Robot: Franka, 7 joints.
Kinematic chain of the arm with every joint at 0, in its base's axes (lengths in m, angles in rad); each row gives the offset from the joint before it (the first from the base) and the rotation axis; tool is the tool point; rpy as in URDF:
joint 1: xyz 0 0 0.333 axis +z
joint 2: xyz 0 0 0 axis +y
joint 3: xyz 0 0 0.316 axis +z
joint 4: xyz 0.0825 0 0 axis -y
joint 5: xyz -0.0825 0 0.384 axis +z
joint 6: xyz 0 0 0 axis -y
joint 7: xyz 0.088 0 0 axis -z
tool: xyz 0 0 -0.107 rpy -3.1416 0 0
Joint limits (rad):
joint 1: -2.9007..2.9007
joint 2: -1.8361..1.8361
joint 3: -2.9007..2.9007
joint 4: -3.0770..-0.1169
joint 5: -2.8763..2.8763
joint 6: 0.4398..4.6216
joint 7: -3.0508..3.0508
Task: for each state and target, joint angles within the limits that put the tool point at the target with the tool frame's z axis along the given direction. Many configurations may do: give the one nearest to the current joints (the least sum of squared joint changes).
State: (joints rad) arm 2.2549 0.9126 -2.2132 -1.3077 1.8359 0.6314 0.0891
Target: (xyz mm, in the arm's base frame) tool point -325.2 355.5 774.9 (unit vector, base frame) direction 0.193 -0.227 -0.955
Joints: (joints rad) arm 2.8946 0.6878 -1.8565 -0.5655 0.9773 0.4398 0.0892
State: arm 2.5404 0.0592 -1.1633 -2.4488 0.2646 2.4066 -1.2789
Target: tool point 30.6 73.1 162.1 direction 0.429 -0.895 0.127
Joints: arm 2.7885 0.3460 -0.8655 -3.0740 -0.0948 1.6257 -1.2789
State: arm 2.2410 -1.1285 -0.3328 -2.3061 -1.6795 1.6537 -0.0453
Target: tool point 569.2 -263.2 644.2 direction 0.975 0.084 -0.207
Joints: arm 1.9299 -1.8361 -0.7377 -1.7079 -2.0211 2.0827 -0.0453
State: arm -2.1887 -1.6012 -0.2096 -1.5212 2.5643 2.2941 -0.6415
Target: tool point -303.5 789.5 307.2 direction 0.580 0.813 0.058
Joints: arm -1.4360 -1.8361 -0.9689 -0.6441 2.4756 1.8698 -0.6415
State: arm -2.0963 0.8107 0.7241 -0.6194 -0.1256 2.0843 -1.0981
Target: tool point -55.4 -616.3 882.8 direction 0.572 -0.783 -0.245
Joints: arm -1.8222 0.7366 0.8731 -0.1188 0.0056 1.9241 -1.0981
